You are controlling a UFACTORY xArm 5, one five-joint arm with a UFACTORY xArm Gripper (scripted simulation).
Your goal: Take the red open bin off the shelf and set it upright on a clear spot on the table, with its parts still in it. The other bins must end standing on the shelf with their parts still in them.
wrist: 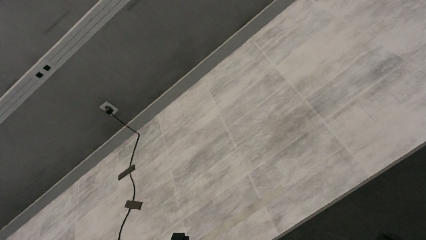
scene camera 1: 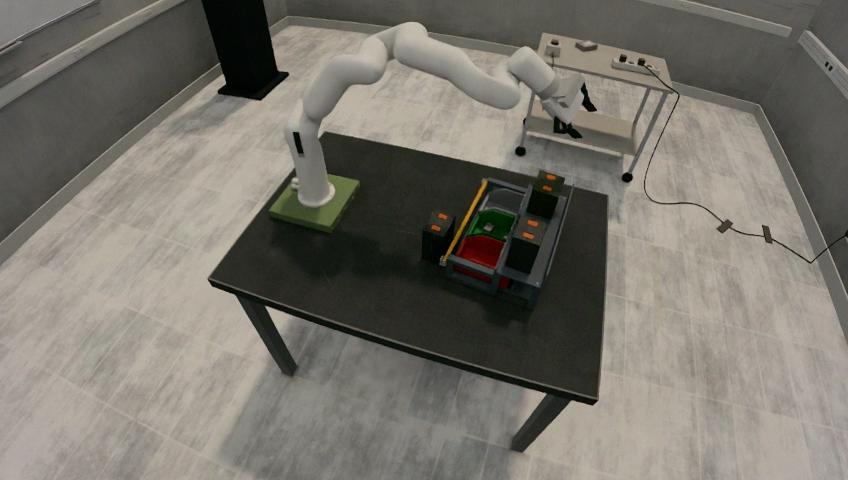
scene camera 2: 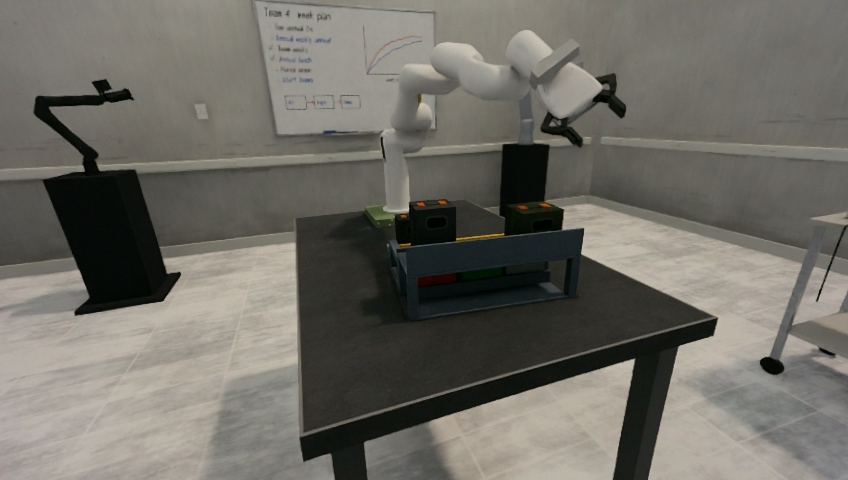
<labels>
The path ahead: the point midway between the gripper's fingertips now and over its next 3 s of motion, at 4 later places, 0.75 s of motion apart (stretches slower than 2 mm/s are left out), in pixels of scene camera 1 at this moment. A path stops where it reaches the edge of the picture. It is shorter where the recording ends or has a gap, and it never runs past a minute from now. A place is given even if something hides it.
My gripper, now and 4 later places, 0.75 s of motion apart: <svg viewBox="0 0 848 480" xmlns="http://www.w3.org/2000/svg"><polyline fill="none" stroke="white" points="585,124 571,119 553,114 534,109 516,104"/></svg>
</labels>
